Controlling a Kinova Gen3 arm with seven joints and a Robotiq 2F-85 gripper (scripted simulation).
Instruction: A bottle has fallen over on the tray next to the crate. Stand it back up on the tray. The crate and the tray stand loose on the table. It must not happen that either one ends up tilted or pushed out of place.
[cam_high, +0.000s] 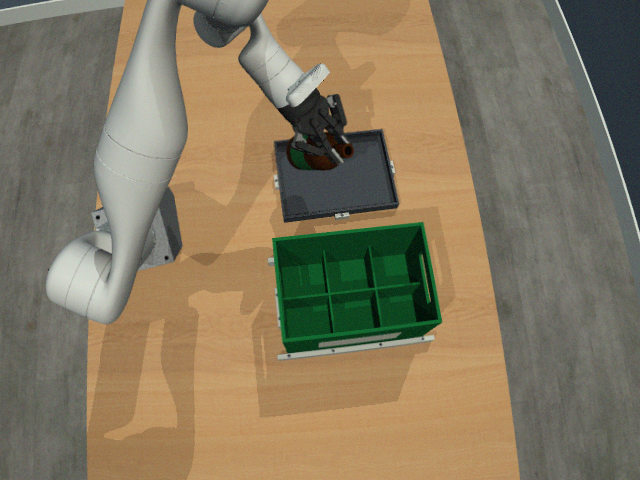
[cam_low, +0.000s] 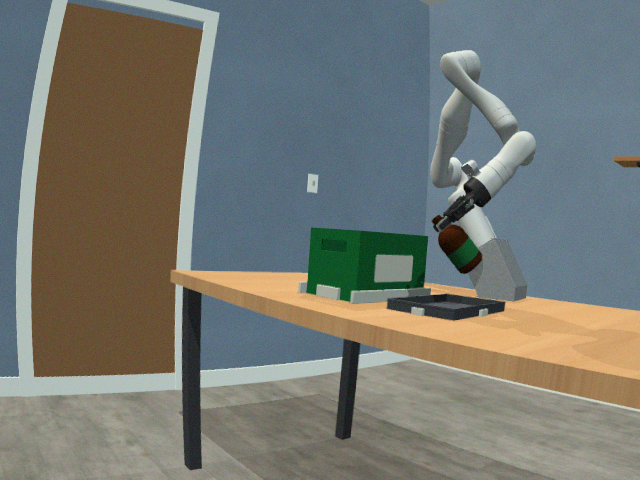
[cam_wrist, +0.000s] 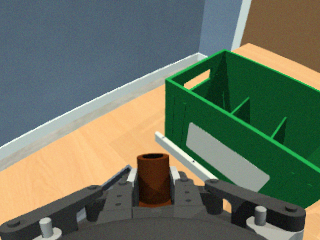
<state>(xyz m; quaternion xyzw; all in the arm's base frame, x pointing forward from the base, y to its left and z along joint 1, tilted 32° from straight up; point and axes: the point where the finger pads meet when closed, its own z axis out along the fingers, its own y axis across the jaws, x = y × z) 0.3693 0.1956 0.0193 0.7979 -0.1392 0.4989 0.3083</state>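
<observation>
The brown bottle lies 3 cm behind my hand, 2 cm to the left of it and 4 cm below it. Round my hand: green crate: 3 cm ahead, 24 cm to the right, 12 cm below; dark grey tray: 5 cm to the left, 19 cm below.
</observation>
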